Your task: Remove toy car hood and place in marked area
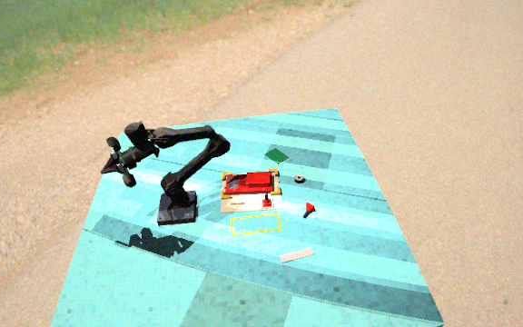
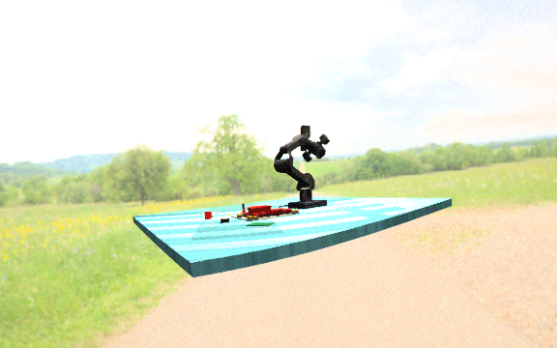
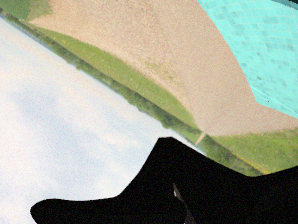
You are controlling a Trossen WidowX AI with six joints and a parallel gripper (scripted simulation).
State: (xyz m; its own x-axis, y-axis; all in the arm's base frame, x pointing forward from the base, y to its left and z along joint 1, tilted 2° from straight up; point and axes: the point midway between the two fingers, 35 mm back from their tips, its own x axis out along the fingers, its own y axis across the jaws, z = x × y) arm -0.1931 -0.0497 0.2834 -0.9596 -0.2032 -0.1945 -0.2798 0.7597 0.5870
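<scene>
Right now the hood is 57 cm ahead of my gripper tip, 10 cm to the left of it and 26 cm below it. Round my gripper tip: black ring: 75 cm ahead, 9 cm to the left, 30 cm below; then green patch: 69 cm ahead, 28 cm to the left, 30 cm below; then grey flat bar: 63 cm ahead, 28 cm to the right, 30 cm below.
</scene>
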